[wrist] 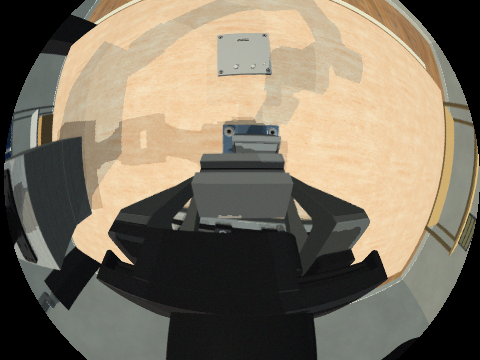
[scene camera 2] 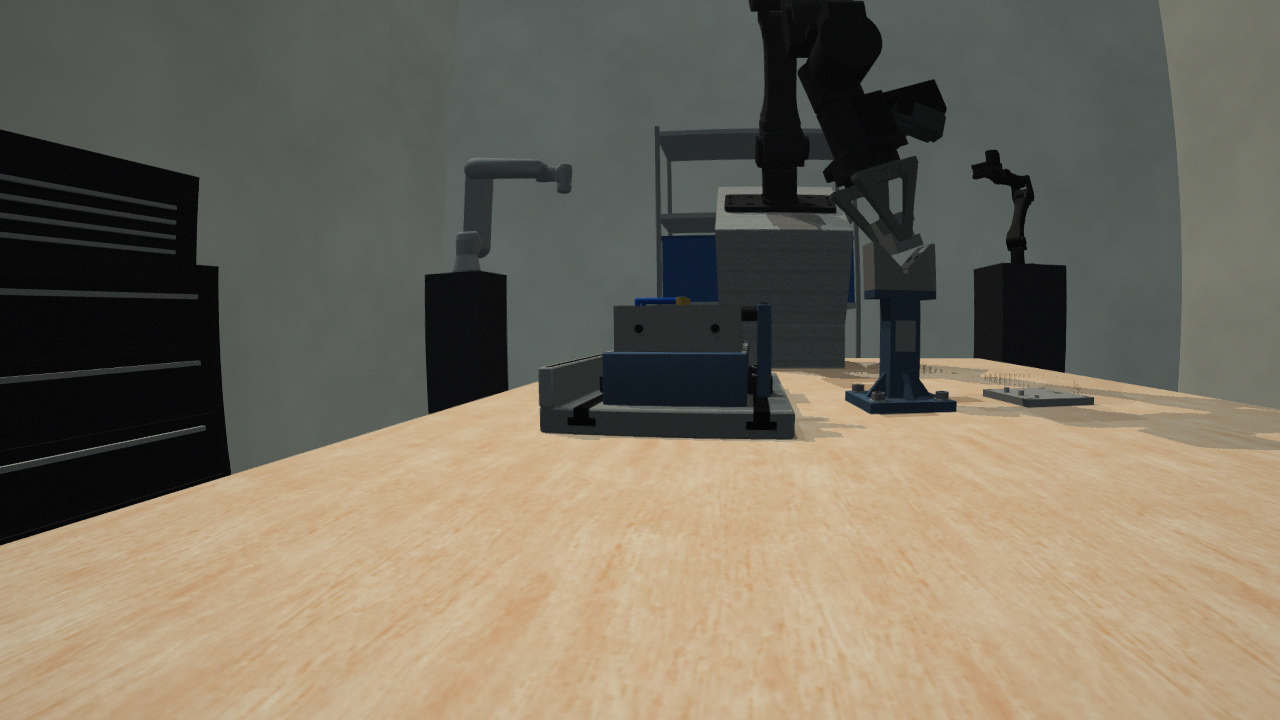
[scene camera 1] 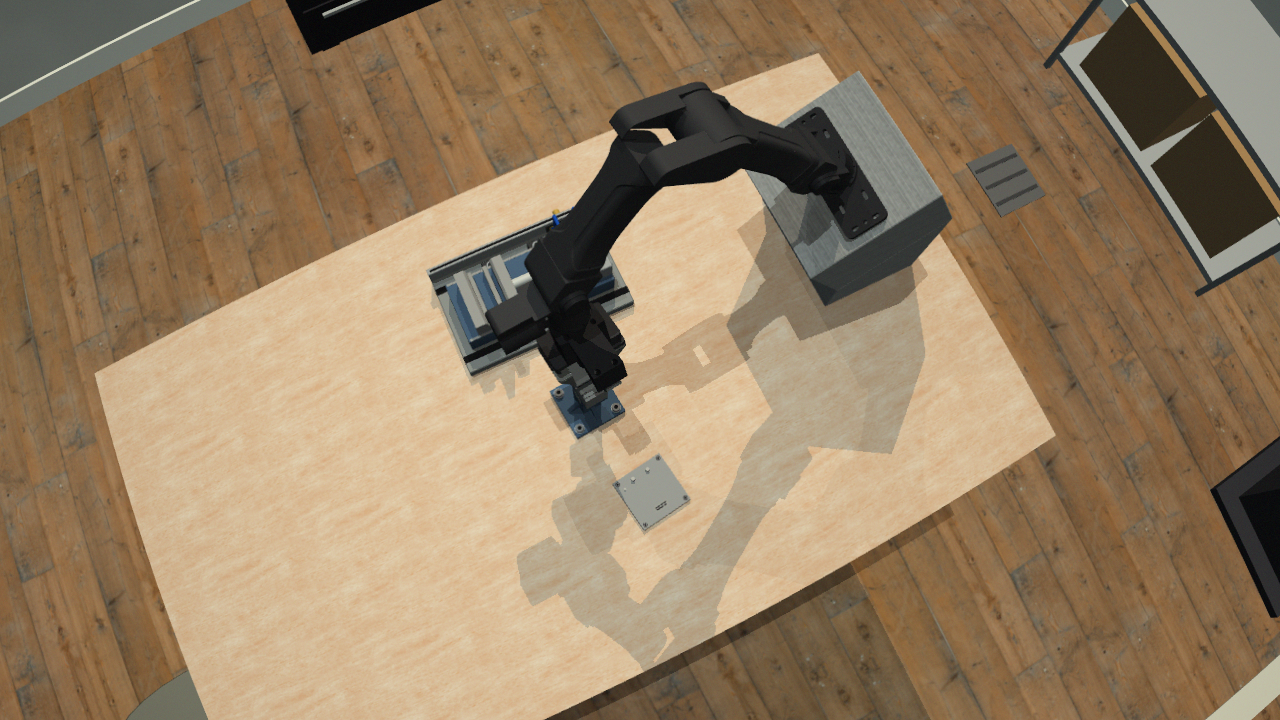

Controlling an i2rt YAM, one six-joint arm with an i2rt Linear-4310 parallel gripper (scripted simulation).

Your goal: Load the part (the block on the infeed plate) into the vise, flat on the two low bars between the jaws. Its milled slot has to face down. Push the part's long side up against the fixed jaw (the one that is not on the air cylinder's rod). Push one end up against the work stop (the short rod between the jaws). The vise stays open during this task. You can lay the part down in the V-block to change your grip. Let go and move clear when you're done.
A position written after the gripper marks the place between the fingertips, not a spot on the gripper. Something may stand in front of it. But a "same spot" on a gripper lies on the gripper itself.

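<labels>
Gripper visible in scene camera 1, in the wrist view and in scene camera 2 (894, 243). On the gripper, (scene camera 1: 566, 377) and (wrist: 352, 223) are the same spot. On an infeed plate, (scene camera 1: 620, 495) and (scene camera 2: 1046, 399) are likewise the same spot.
</labels>
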